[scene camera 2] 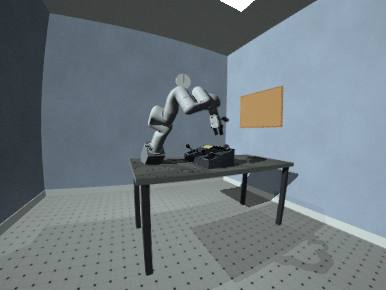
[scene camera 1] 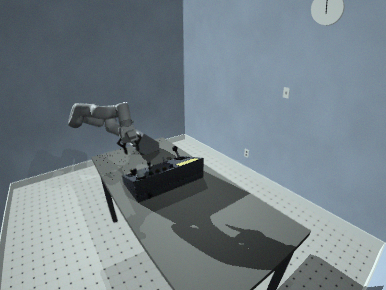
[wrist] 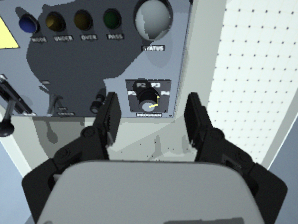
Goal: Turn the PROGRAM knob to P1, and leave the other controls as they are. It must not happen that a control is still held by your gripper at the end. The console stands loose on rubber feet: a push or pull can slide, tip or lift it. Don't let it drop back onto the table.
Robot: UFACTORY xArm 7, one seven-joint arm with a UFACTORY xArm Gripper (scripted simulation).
dark console: scene camera 2; scene camera 1 176,172; wrist
same spot on dark console: (scene camera 2: pixel 215 157) = (wrist: pixel 172 97)
